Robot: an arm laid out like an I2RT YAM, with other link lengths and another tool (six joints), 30 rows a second.
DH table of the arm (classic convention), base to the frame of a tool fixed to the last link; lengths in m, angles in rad. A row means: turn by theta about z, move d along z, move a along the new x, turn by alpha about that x. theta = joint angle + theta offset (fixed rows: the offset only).
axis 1: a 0.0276, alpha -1.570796, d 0.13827, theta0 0
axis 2: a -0.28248, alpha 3.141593, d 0, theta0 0
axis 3: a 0.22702, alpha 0, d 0, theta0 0.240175
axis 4: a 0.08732, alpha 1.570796, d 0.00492, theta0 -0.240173
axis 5: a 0, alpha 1.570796, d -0.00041, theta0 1.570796
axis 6: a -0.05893, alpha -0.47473, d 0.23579, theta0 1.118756
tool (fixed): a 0, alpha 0, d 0.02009, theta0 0
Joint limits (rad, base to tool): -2.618..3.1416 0..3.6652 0..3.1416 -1.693..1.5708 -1.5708..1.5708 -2.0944..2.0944
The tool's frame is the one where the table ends.
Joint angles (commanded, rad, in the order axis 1, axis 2, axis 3, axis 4, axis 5, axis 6), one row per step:
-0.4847 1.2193 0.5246 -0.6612 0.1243 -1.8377
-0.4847 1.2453 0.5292 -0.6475 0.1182 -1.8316
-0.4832 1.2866 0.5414 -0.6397 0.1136 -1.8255
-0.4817 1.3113 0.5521 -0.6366 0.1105 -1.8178
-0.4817 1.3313 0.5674 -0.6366 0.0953 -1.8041
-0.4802 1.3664 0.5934 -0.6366 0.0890 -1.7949
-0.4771 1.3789 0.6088 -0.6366 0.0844 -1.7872
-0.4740 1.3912 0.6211 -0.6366 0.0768 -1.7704
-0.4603 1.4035 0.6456 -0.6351 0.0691 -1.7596
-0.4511 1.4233 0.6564 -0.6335 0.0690 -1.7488
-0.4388 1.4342 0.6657 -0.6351 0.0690 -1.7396
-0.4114 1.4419 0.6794 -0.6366 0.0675 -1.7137
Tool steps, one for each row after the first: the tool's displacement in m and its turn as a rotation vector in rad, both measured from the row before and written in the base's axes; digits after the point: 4 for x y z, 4 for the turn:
0.0029 0.0006 -0.0021 0.0096 0.0028 -0.0046
0.0016 0.0011 -0.0028 0.0146 0.0156 -0.0035
0.0021 0.0005 -0.0010 0.0086 0.0068 -0.0055
0.0055 0.0022 0.0006 0.0169 -0.0051 -0.0108
0.0062 -0.0007 0.0004 0.0107 0.0037 -0.0065
0.0054 -0.0005 0.0014 0.0035 -0.0058 -0.0037
0.0051 0.0010 0.0008 0.0085 -0.0059 -0.0122
0.0110 0.0001 0.0034 0.0019 -0.0172 0.0044
0.0030 0.0011 -0.0010 0.0047 0.0051 -0.0014
0.0029 0.0018 0.0001 0.0025 0.0017 0.0033
0.0074 0.0044 0.0017 0.0027 -0.0081 0.0022

